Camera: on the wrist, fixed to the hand. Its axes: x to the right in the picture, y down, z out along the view.
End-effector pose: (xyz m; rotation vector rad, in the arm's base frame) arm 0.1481 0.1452 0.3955 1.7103 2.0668 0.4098
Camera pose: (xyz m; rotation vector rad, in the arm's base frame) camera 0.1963 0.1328 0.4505 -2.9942 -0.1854 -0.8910
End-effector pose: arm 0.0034 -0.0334 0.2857 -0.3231 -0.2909 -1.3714
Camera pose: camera 0.0632 -0.0072 0.2505 -0.3284 0.1118 0.2496
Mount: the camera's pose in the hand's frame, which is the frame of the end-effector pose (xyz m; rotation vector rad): -0.0268 0.0652 -0.0231 0.0083 0.1153 1.6582
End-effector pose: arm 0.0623 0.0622 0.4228 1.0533 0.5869 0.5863
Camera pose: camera 0.0170 0.0824 0.4779 1.3677 -0.3567 2.0700
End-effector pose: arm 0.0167 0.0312 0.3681 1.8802 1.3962 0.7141
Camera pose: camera 0.0301 -0.0027 0.4327 -2.7252 0.4774 -1.4743
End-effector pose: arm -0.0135 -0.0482 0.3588 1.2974 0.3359 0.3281
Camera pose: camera -0.0506 -0.0237 0.4182 1.2980 -0.7506 1.7735
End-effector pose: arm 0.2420 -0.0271 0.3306 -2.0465 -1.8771 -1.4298
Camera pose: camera 0.2841 -0.0791 0.3627 -2.2020 0.1957 -0.8522
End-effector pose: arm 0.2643 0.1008 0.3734 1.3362 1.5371 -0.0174
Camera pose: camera 0.2915 0.1201 0.4397 2.2352 0.1269 1.0703
